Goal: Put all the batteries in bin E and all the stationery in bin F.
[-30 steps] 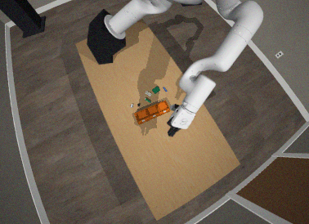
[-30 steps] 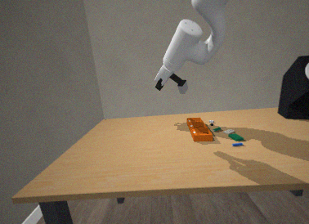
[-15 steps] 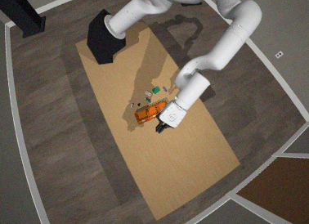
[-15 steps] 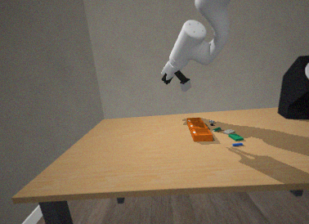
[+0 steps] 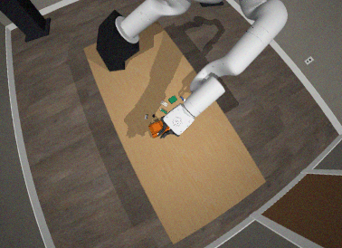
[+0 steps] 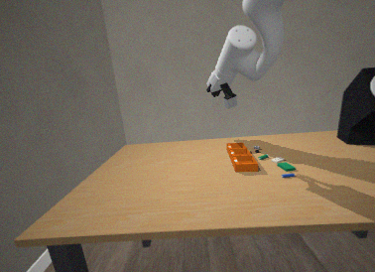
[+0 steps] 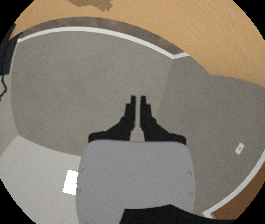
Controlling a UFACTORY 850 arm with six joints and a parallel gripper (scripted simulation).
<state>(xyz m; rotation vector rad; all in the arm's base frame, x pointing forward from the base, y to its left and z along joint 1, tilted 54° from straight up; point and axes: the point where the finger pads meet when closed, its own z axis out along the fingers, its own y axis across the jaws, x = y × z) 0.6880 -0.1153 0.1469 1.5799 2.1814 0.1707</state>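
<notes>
Right now my hand is 290 mm above the orange bin tray, 100 mm past it and 60 mm to the right of it. Round my hand: small grey thing (290 mm below, 200 mm behind, 70 mm to the right); then small black thing (300 mm below, 190 mm behind, 20 mm to the right); then green battery (300 mm below, 200 mm behind, 50 mm to the left).
</notes>
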